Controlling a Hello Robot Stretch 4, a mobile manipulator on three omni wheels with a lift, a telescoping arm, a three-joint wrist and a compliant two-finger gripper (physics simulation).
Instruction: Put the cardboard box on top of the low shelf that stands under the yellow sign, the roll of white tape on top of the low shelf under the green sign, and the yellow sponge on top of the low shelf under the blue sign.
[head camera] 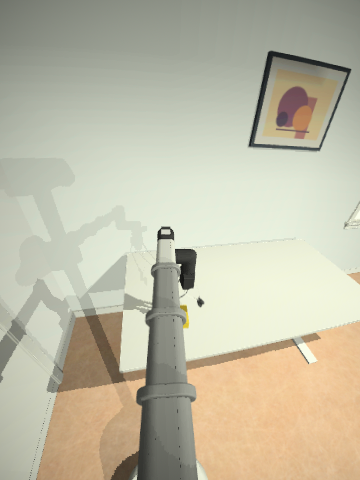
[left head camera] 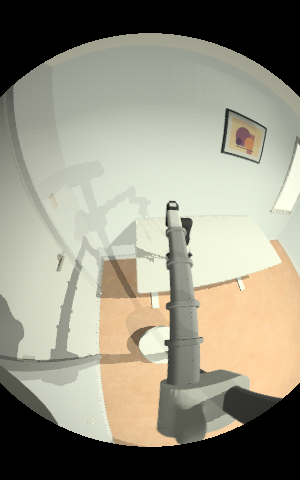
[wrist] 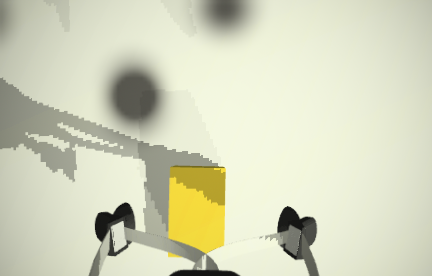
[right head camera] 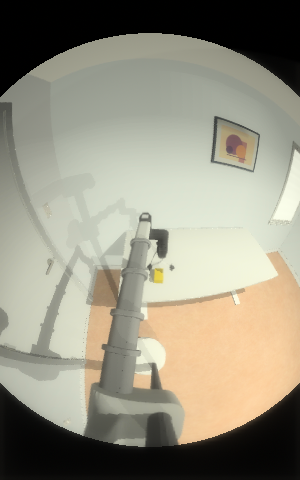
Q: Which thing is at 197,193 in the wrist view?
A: A yellow sponge.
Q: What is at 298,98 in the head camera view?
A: A framed picture.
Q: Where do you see a white door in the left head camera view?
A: At 57,303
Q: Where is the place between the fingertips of my gripper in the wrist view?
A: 206,222
